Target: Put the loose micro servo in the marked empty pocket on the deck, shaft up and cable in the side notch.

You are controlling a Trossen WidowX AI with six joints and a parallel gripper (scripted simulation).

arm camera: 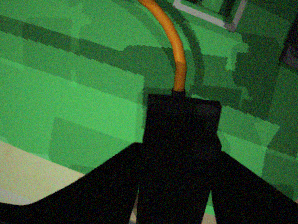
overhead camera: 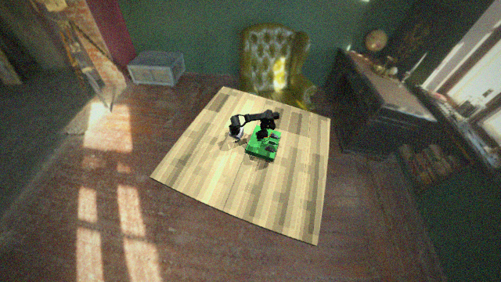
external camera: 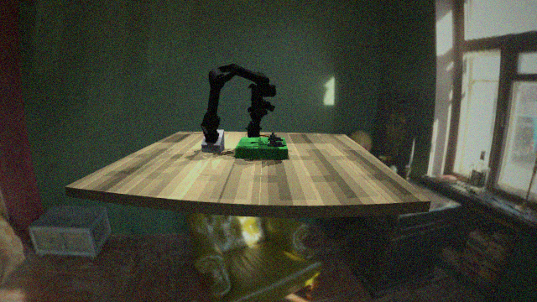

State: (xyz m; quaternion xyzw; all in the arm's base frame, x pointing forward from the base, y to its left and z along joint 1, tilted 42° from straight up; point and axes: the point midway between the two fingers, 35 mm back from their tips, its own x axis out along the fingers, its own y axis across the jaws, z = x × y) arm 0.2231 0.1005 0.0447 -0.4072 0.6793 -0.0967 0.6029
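Now: the green robot deck 1 cm behind my gripper tip and 10 cm below it.
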